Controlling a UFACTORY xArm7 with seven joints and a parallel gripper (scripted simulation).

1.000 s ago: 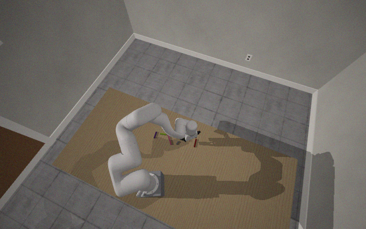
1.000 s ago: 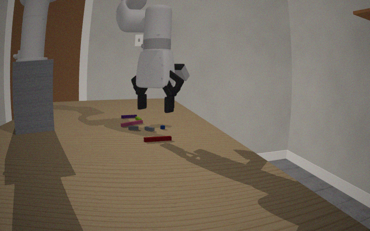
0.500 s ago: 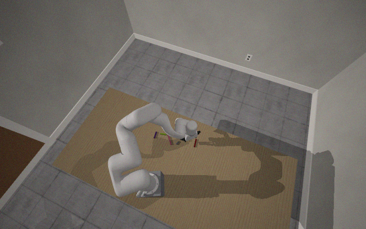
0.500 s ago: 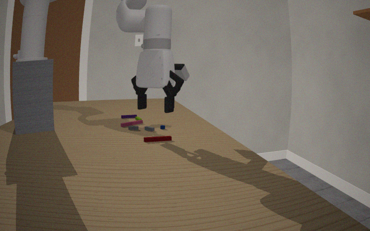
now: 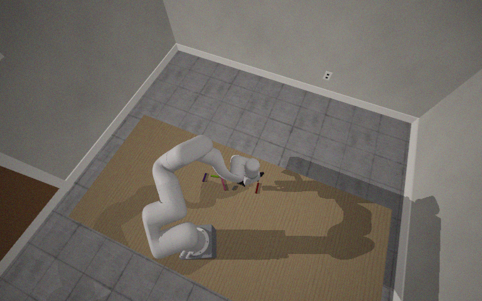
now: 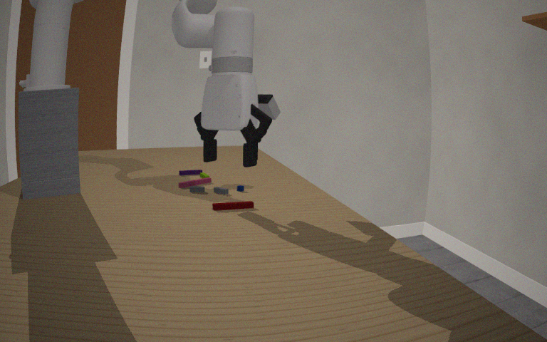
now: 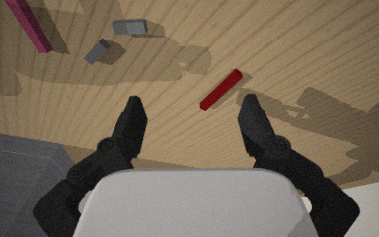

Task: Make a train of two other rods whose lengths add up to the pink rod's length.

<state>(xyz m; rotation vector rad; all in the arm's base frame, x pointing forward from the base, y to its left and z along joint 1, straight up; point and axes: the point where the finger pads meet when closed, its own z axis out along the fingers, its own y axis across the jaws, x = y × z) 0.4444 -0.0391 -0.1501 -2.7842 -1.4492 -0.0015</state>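
Now: hand 10 cm to the right of the blue rod, 7 cm above it and 2 cm short of it. Round my hand: grey rod (8 cm to the left, 7 cm below, 7 cm behind); red rod (7 cm below, 5 cm to the right, 1 cm ahead); pink rod (15 cm to the left, 9 cm behind, 7 cm below).
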